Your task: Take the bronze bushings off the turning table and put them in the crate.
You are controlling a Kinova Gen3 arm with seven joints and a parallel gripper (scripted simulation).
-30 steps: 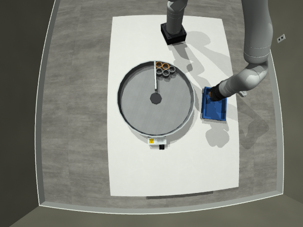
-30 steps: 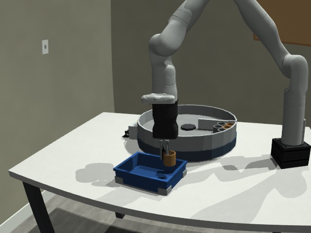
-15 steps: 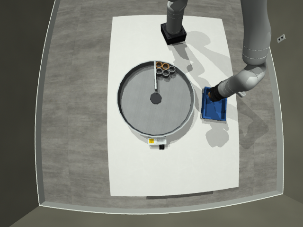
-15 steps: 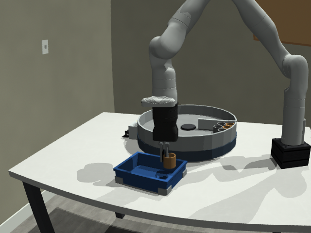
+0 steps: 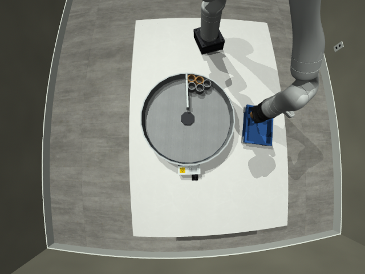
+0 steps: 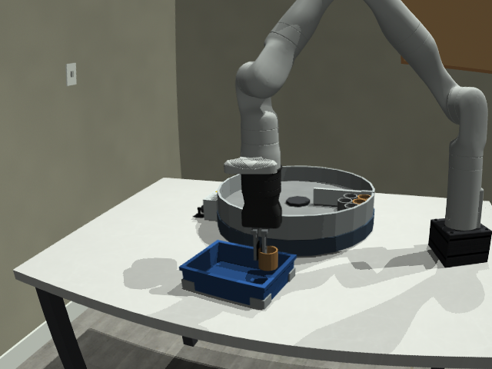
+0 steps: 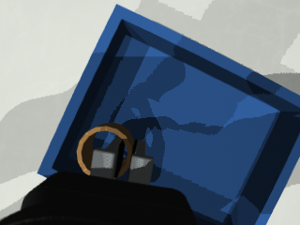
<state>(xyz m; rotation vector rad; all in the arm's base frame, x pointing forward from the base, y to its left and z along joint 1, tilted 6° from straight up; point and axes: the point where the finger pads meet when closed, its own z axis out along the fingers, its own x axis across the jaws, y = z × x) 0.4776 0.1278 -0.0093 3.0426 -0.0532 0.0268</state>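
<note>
Now: hand 40 mm short of the blue crate, 10 mm to the right of it and 50 mm above it. The rest, counted from my hand: round turning table 50 mm behind, 330 mm to the right, 20 mm below.
</note>
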